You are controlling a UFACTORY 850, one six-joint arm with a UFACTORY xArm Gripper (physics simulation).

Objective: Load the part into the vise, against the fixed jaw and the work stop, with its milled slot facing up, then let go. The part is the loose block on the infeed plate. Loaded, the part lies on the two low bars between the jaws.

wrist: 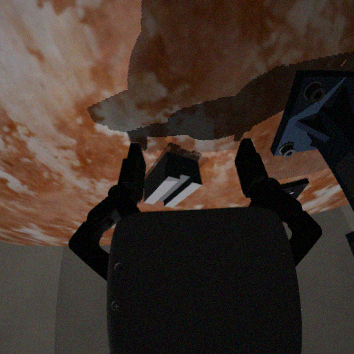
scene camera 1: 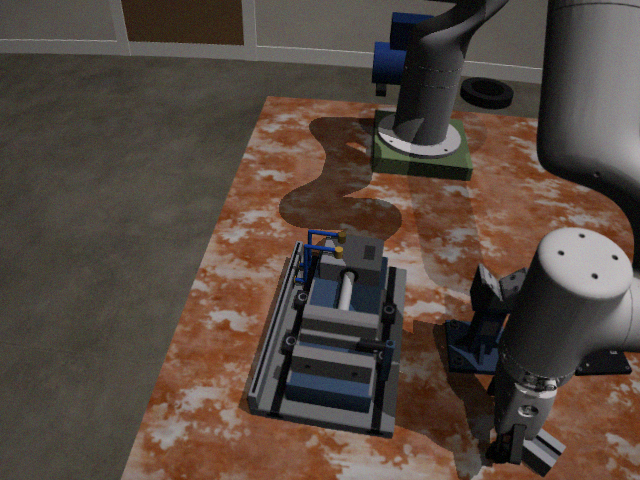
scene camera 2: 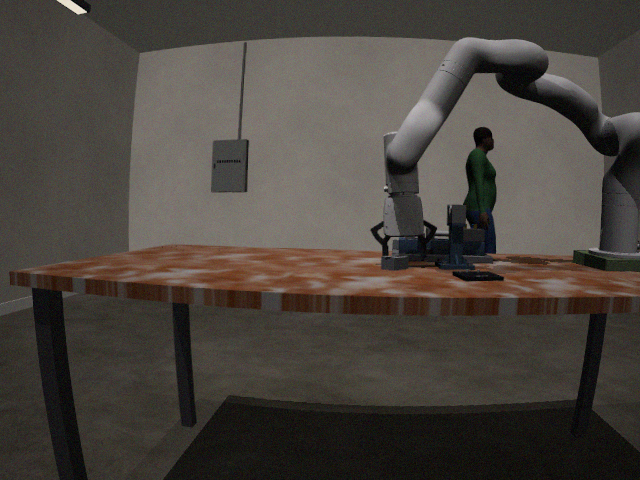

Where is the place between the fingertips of my gripper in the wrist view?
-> At 190, 150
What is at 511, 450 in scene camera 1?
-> My gripper.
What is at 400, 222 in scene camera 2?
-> My gripper.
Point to a part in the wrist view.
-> At 174, 177
